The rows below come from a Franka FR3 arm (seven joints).
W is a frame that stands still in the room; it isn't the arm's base.
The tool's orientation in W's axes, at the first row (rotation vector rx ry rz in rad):
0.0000 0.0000 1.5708
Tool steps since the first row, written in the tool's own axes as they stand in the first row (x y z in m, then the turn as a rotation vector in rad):
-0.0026 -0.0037 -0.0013 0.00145 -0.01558 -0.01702
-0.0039 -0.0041 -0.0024 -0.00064 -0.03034 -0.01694
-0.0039 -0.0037 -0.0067 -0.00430 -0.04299 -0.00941
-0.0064 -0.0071 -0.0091 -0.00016 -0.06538 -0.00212
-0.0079 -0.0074 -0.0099 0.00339 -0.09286 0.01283
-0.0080 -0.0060 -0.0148 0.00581 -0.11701 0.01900
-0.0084 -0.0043 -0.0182 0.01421 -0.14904 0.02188
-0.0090 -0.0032 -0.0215 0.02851 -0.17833 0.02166
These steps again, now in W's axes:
0.0037 -0.0026 -0.0013 0.01558 0.00145 -0.01702
0.0041 -0.0039 -0.0024 0.03034 -0.00064 -0.01694
0.0037 -0.0039 -0.0067 0.04299 -0.00430 -0.00941
0.0071 -0.0064 -0.0091 0.06538 -0.00016 -0.00212
0.0074 -0.0079 -0.0099 0.09286 0.00339 0.01283
0.0060 -0.0080 -0.0148 0.11701 0.00581 0.01900
0.0043 -0.0084 -0.0182 0.14904 0.01421 0.02188
0.0032 -0.0090 -0.0215 0.17833 0.02851 0.02166

